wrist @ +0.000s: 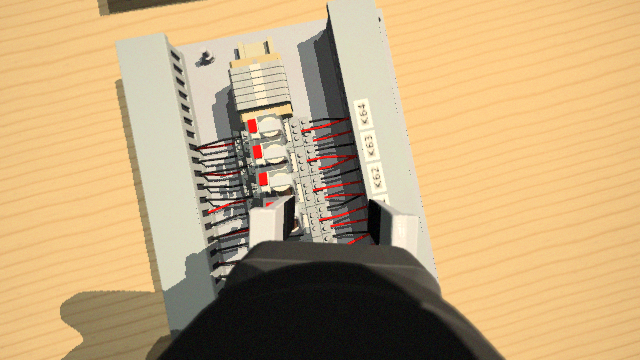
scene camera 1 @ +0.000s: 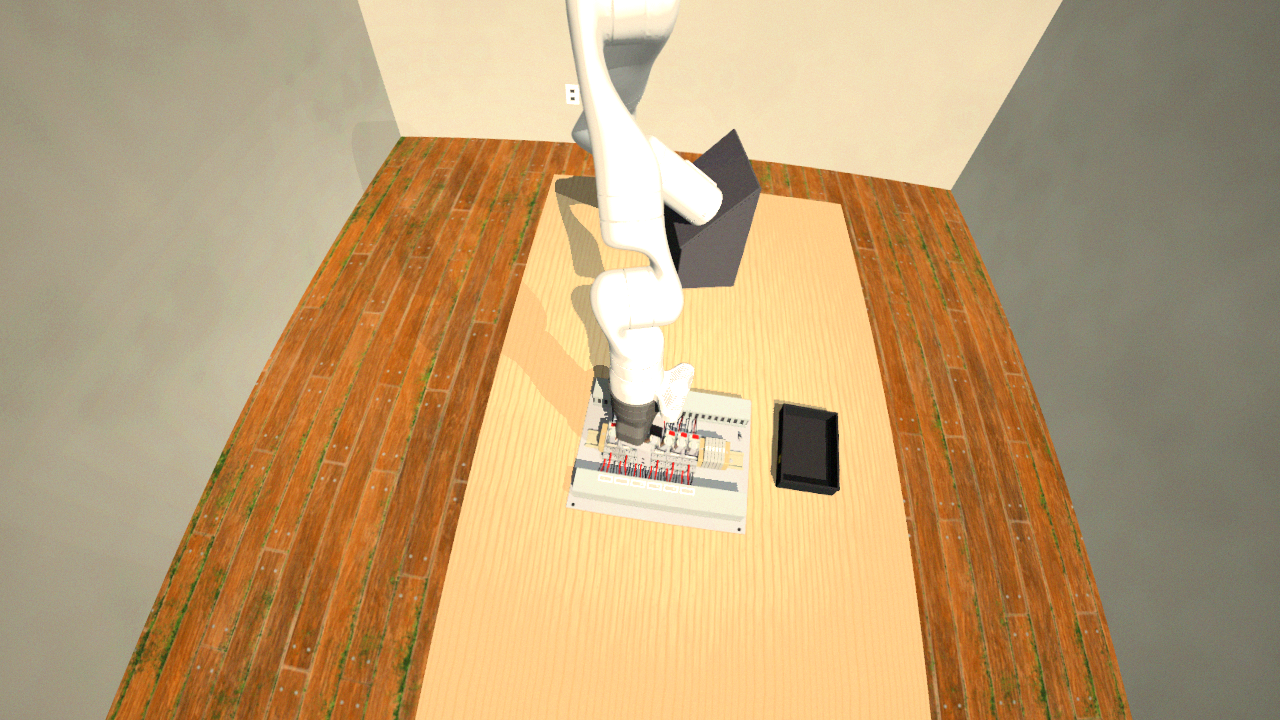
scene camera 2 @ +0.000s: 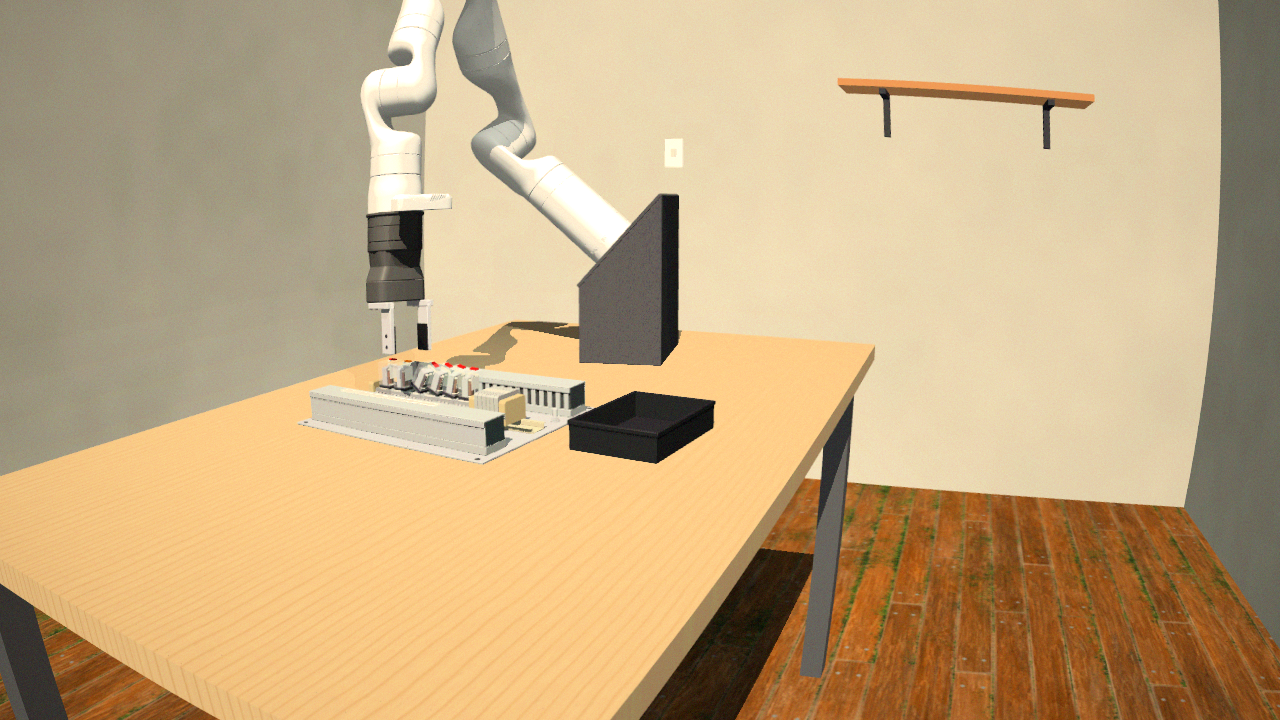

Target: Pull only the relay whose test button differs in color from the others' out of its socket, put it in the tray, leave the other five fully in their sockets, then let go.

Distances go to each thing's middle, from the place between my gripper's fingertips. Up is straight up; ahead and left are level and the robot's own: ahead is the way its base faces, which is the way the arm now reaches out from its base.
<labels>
I see the panel (scene camera 1: 589,458) 4 cm behind my hand, 3 cm to the left of it and 9 cm below it.
</labels>
